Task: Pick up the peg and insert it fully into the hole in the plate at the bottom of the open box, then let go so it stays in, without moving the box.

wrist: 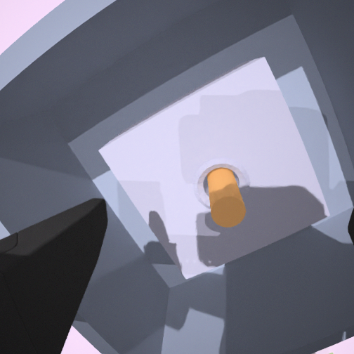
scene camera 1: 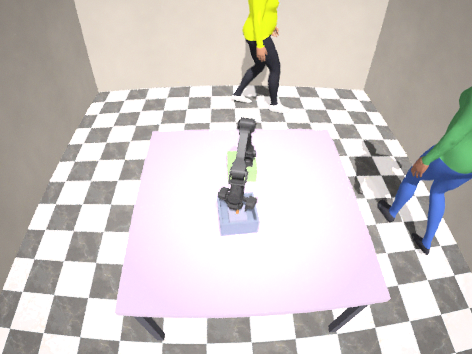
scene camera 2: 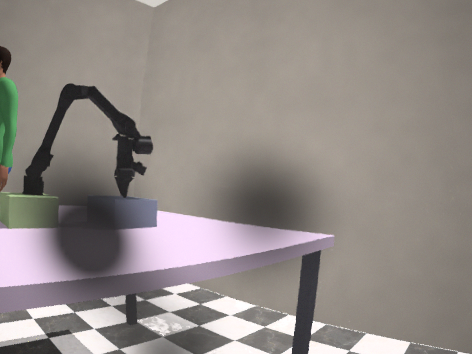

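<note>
The orange peg stands in the ringed hole of the pale plate at the bottom of the box. Its upper part sticks up above the plate; how deep its lower end sits is hidden. The open blue-grey box stands on the table. My gripper is open and empty above the plate. In the wrist view its fingers stand wide apart, one on each side of the peg and away from it. In the scene camera 2 view the fingertips are around the box's rim height.
The box's walls surround the plate and rise near the fingers. A green block stands on the pink table between the arm's base and the box. Two people stand beyond the table. Dark blurred spots cover parts of the scene camera 2 view.
</note>
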